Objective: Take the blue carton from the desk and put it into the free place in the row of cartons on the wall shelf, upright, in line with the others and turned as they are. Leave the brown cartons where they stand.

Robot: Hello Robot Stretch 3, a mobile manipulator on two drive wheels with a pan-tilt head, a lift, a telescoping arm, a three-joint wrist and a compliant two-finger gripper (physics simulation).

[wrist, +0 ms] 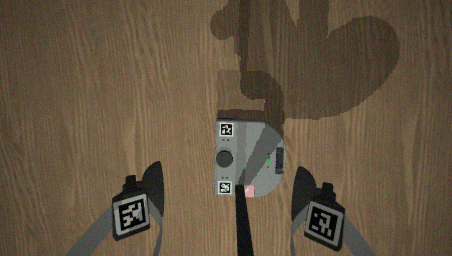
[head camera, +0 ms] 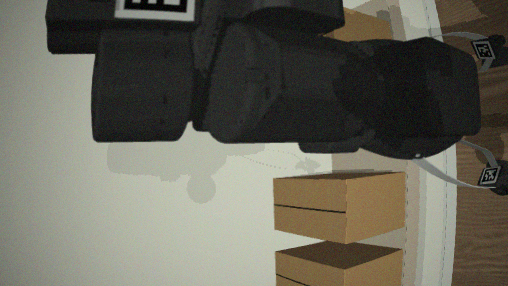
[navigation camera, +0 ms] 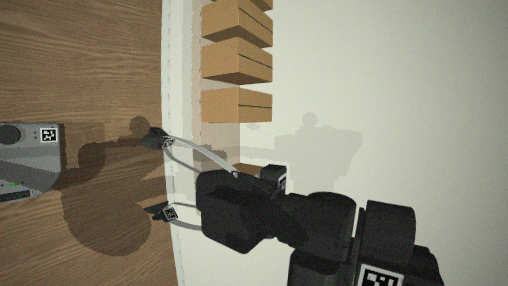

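Seen in the pictures: gripper, fingertip midpoint: (navigation camera: 149, 172); robot's base at its link origin: (navigation camera: 8, 133).
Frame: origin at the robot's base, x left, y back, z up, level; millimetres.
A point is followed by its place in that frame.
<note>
The blue carton does not show in these views. Brown cartons stand in a row on the wall shelf (head camera: 350, 162) {x -722, y -51, z 671 mm} (navigation camera: 227, 135) {x -702, y -10, z 671 mm}. One brown carton (head camera: 310, 205) {x -645, y -124, z 851 mm} (navigation camera: 220, 105) {x -536, y -127, z 774 mm} borders the free place. Another brown carton (head camera: 367, 25) {x -557, y 238, z 751 mm} (navigation camera: 246, 167) {x -743, y 133, z 754 mm}, on the other side of the gap, is mostly hidden behind my wrist and gripper body. My gripper (head camera: 495, 114) {x -175, y 21, z 947 mm} (navigation camera: 155, 175) {x -175, y 21, z 947 mm} (wrist: 228, 182) {x -175, y 21, z 947 mm} is open and empty, its fingers wide apart. In the wrist view it points down at the floor. In the head and navigation views its body covers part of the shelf.
My grey wheeled base (navigation camera: 30, 162) {x -62, y 109, z 160 mm} (wrist: 255, 150) stands on the wood floor (navigation camera: 90, 60) {x -328, y -384, z 0 mm} (wrist: 100, 75). More brown cartons (head camera: 310, 270) {x -637, y -265, z 851 mm} (navigation camera: 220, 60) {x -527, y -286, z 773 mm} continue the row. The white wall (head camera: 60, 215) {x -789, y -139, z 1335 mm} (navigation camera: 425, 100) {x -788, y -170, z 1414 mm} is behind the shelf. Shadows of the arm lie on floor and wall.
</note>
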